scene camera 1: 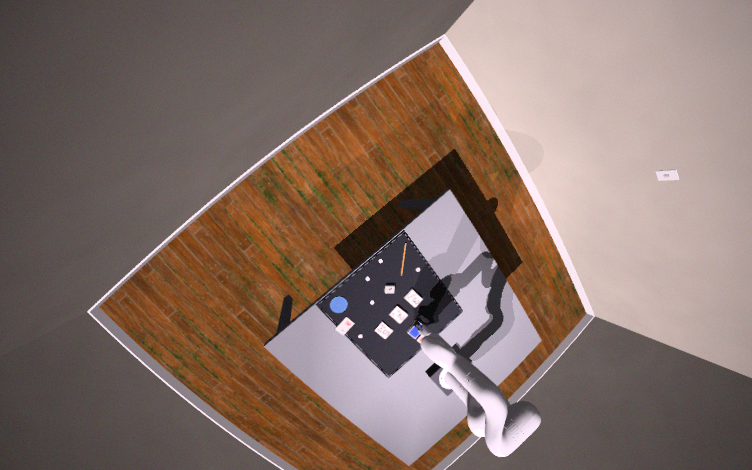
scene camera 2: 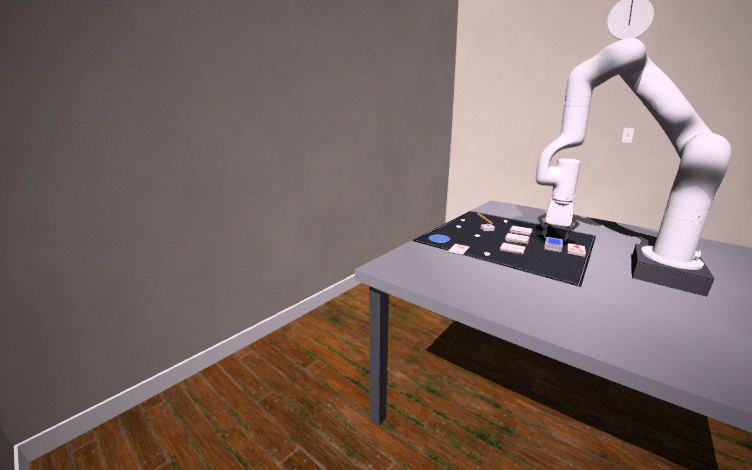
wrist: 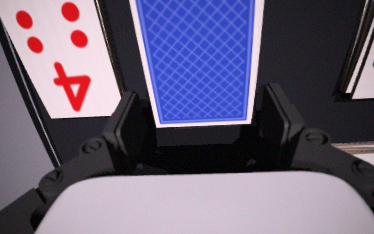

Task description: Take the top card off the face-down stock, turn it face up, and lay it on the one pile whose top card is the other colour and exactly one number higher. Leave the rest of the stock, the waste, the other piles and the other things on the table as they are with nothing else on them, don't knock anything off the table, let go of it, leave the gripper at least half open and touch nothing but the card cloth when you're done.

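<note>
My gripper (scene camera 2: 554, 238) is there for me to see, and the wrist view has the gripper (wrist: 201, 106) too. I can also see a black card cloth (scene camera 2: 561, 265), and looking through the wrist view I find the cloth (wrist: 306, 55) there as well.
</note>
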